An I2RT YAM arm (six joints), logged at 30 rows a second.
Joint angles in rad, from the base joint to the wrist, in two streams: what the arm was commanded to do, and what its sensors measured. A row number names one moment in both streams.
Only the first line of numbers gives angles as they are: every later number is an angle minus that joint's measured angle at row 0.
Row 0, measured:
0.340 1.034 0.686 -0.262 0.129 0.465
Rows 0 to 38, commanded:
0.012 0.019 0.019 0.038 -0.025 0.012
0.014 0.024 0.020 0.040 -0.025 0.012
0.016 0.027 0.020 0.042 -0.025 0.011
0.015 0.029 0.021 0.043 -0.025 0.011
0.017 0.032 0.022 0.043 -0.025 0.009
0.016 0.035 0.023 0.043 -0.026 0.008
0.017 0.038 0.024 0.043 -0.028 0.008
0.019 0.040 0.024 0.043 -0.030 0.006
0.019 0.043 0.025 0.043 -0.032 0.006
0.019 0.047 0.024 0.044 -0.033 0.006
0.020 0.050 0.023 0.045 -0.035 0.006
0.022 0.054 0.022 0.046 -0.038 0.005
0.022 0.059 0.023 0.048 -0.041 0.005
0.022 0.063 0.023 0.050 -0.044 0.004
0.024 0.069 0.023 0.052 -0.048 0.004
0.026 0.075 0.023 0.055 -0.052 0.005
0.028 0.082 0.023 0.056 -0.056 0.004
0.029 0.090 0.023 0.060 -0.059 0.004
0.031 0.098 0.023 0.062 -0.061 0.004
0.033 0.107 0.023 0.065 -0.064 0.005
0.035 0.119 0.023 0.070 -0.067 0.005
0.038 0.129 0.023 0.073 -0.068 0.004
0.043 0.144 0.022 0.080 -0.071 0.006
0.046 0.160 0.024 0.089 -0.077 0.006
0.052 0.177 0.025 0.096 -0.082 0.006
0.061 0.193 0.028 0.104 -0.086 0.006
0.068 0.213 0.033 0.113 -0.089 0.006
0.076 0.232 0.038 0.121 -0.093 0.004
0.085 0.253 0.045 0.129 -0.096 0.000
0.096 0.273 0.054 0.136 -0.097 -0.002
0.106 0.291 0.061 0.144 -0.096 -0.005
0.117 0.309 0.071 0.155 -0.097 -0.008
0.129 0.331 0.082 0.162 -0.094 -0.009
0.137 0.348 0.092 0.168 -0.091 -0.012
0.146 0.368 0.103 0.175 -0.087 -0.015
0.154 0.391 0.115 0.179 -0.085 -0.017
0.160 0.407 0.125 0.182 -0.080 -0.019
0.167 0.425 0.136 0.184 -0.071 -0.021
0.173 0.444 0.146 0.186 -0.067 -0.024
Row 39, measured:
0.156 0.409 0.111 0.150 -0.077 -0.010
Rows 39 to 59, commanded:
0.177 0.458 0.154 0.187 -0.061 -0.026
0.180 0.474 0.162 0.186 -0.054 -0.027
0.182 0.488 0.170 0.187 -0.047 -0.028
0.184 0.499 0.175 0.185 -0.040 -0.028
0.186 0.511 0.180 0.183 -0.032 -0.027
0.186 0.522 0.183 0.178 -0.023 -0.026
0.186 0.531 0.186 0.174 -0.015 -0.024
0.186 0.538 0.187 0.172 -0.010 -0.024
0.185 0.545 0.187 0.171 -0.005 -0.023
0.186 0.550 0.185 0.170 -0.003 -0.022
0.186 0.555 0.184 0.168 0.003 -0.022
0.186 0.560 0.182 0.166 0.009 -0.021
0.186 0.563 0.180 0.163 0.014 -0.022
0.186 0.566 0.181 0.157 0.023 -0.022
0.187 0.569 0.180 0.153 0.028 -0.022
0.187 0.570 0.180 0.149 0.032 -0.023
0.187 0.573 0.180 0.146 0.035 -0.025
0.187 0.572 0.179 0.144 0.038 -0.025
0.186 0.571 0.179 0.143 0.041 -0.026
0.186 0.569 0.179 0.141 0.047 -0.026
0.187 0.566 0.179 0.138 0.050 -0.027
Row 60, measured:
0.181 0.565 0.169 0.160 0.019 -0.025
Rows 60 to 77, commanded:
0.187 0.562 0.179 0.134 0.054 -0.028
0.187 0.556 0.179 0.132 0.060 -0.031
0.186 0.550 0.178 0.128 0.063 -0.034
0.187 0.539 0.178 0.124 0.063 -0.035
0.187 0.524 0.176 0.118 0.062 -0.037
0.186 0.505 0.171 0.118 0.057 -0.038
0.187 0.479 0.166 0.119 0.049 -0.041
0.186 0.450 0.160 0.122 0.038 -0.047
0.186 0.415 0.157 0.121 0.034 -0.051
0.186 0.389 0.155 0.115 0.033 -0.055
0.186 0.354 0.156 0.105 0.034 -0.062
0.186 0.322 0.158 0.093 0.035 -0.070
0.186 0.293 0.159 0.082 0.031 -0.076
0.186 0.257 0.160 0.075 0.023 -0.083
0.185 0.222 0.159 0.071 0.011 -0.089
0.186 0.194 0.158 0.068 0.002 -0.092
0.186 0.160 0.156 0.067 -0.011 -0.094
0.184 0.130 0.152 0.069 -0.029 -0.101
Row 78, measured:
0.181 0.197 0.164 0.095 0.014 -0.068
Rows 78 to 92, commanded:
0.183 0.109 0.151 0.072 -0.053 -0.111
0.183 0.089 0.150 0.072 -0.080 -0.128
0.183 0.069 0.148 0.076 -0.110 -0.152
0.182 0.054 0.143 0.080 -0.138 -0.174
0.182 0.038 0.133 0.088 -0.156 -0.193
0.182 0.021 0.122 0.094 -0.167 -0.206
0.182 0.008 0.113 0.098 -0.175 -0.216
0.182 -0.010 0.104 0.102 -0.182 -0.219
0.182 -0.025 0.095 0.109 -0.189 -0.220
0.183 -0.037 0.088 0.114 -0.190 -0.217
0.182 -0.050 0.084 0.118 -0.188 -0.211
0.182 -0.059 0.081 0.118 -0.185 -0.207
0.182 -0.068 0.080 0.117 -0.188 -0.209
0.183 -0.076 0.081 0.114 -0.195 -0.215
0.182 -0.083 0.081 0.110 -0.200 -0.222
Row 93, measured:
0.181 -0.053 0.092 0.095 -0.167 -0.188
